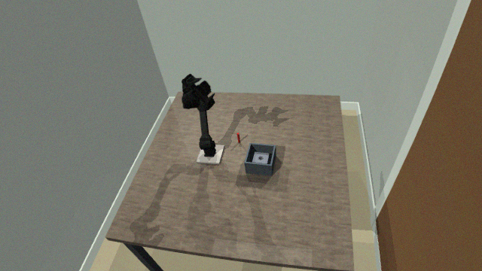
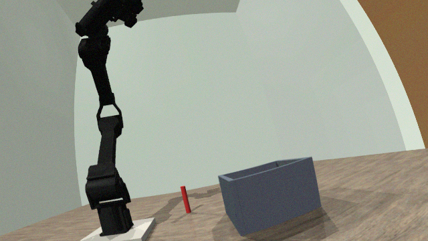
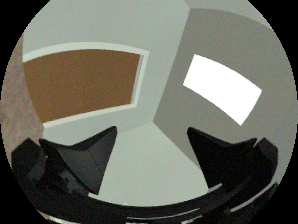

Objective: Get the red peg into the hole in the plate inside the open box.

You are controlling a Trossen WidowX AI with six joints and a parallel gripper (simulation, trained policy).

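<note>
Now: the red peg 30 mm ahead of my gripper tip, 240 mm to the left of it and 590 mm below it. From my gripper tip the other things lie so: grey-blue box: 200 mm ahead, 70 mm to the left, 600 mm below; then light grey plate: 200 mm ahead, 70 mm to the left, 580 mm below.
</note>
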